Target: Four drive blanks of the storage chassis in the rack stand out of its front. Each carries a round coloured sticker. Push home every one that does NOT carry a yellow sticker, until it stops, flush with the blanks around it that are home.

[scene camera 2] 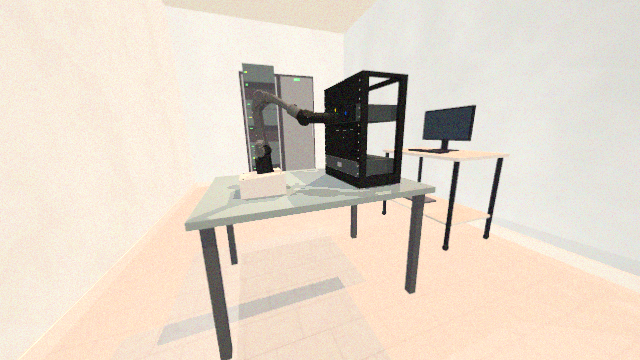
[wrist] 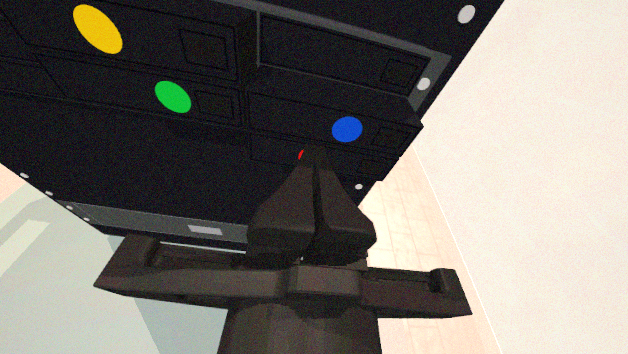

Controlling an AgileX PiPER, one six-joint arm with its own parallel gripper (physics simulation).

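Note:
The black rack (scene camera 2: 364, 142) (wrist: 457, 32) holds the storage chassis (scene camera 2: 382, 113) (wrist: 436, 67). In the wrist view, the blank with a yellow sticker (scene camera 2: 335, 110) (wrist: 97, 29) stands out at upper left, showing its side face. Below it is the blank with a green sticker (wrist: 173, 97); how far it stands out is unclear. The blank with a blue sticker (scene camera 2: 345, 113) (wrist: 347, 129) stands out at right, its top face showing. Under it, the blank with a red sticker (wrist: 301, 154) also seems to protrude. My gripper (scene camera 2: 332, 118) (wrist: 312, 155) is shut and empty, its tips covering most of the red sticker. Contact is unclear.
A grey unit (scene camera 2: 383, 164) (wrist: 172, 225) with a light label sits low in the rack. A white box (scene camera 2: 263, 185) stands by the arm's base on the table (scene camera 2: 210, 212). A side desk (scene camera 2: 475, 155) with a monitor (scene camera 2: 449, 123) stands right; server cabinets (scene camera 2: 297, 122) stand behind.

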